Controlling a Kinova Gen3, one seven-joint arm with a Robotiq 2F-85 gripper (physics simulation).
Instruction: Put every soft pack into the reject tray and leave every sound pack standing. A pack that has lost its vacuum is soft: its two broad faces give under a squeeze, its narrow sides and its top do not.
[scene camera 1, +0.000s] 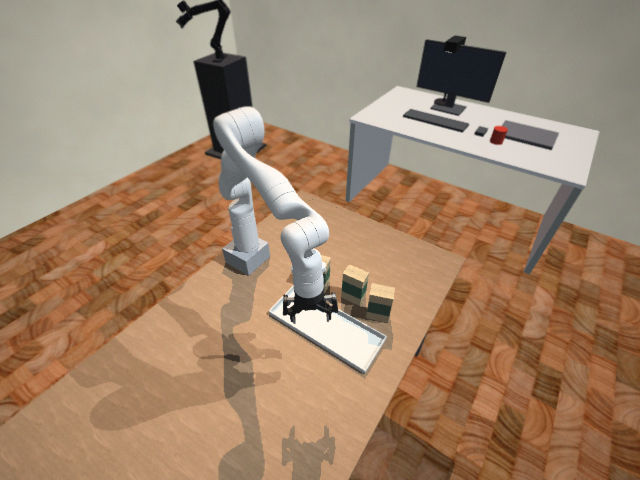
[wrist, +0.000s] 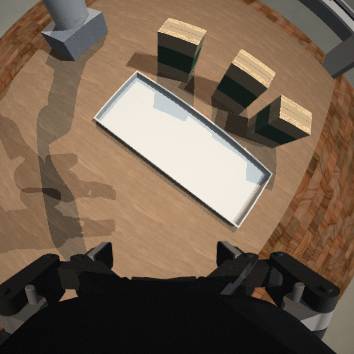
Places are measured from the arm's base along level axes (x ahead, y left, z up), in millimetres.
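Where they show: gripper, fingertip midpoint: (scene camera 1: 311, 320) (wrist: 164, 254); arm's base, link origin: (scene camera 1: 247, 244) (wrist: 72, 19).
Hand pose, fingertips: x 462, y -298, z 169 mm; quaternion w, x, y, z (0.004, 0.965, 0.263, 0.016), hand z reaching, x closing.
Observation:
Each offset is from my fingertips to the centre of the thing. Level surfaces: height alone.
Three tan packs with dark green bands stand upright in a row behind the tray. The pack nearest the robot base (scene camera 1: 326, 273) (wrist: 179, 52) is partly hidden by the arm in the scene view. The middle pack (scene camera 1: 354, 285) (wrist: 243, 82) and the far pack {120 mm ahead, 282 mm left, 182 mm down} (scene camera 1: 381, 303) (wrist: 281, 122) show beside it. The white reject tray {26 mm back, 150 mm left, 241 mm down} (scene camera 1: 317, 341) (wrist: 165, 167) lies flat and holds no pack. My gripper (scene camera 1: 311, 318) (wrist: 164, 254) is open and empty, above the tray's area in the scene view, apart from the packs. Softness cannot be told by sight.
The robot's grey base block (scene camera 1: 246, 256) (wrist: 77, 37) stands on the brown mat {252 mm down} (scene camera 1: 170, 413) (wrist: 150, 225). A white desk (scene camera 1: 465, 144) with a monitor (scene camera 1: 460, 72) and a red cup (scene camera 1: 498, 135) stands behind. A black pedestal (scene camera 1: 224, 93) with a small black arm stands at the back left.

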